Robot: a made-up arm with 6 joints. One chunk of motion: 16 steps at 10 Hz.
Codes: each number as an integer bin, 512 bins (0 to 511) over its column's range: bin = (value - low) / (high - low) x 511, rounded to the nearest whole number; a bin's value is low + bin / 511 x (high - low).
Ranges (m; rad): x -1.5..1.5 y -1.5..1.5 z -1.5..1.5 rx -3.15..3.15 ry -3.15..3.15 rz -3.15..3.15
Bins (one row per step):
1: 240 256 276 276 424 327
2: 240 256 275 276 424 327
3: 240 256 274 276 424 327
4: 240 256 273 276 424 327
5: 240 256 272 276 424 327
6: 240 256 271 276 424 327
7: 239 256 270 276 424 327
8: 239 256 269 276 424 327
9: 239 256 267 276 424 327
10: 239 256 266 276 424 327
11: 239 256 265 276 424 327
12: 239 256 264 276 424 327
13: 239 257 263 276 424 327
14: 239 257 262 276 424 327
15: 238 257 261 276 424 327
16: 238 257 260 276 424 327
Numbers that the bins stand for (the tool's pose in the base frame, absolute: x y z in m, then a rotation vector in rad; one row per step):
1: -0.0910 0.0029 0.1204 0.2527 2.0774 0.8815
2: -0.0910 0.0029 0.1145 0.2527 2.0774 0.8815
3: -0.0910 0.0029 0.1086 0.2527 2.0774 0.8815
4: -0.0910 0.0029 0.1027 0.2527 2.0774 0.8815
5: -0.0910 0.0029 0.0969 0.2527 2.0774 0.8815
6: -0.0910 0.0029 0.0910 0.2527 2.0774 0.8815
7: -0.0969 0.0029 0.0851 0.2527 2.0774 0.8815
8: -0.0969 0.0029 0.0793 0.2527 2.0774 0.8815
9: -0.0969 0.0029 0.0675 0.2527 2.0774 0.8815
10: -0.0969 0.0029 0.0616 0.2527 2.0774 0.8815
11: -0.0969 0.0029 0.0558 0.2527 2.0774 0.8815
12: -0.0969 0.0029 0.0499 0.2527 2.0774 0.8815
13: -0.0969 0.0088 0.0440 0.2527 2.0774 0.8815
14: -0.0969 0.0088 0.0382 0.2527 2.0774 0.8815
15: -0.1027 0.0088 0.0323 0.2527 2.0774 0.8815
16: -0.1027 0.0088 0.0264 0.2527 2.0774 0.8815

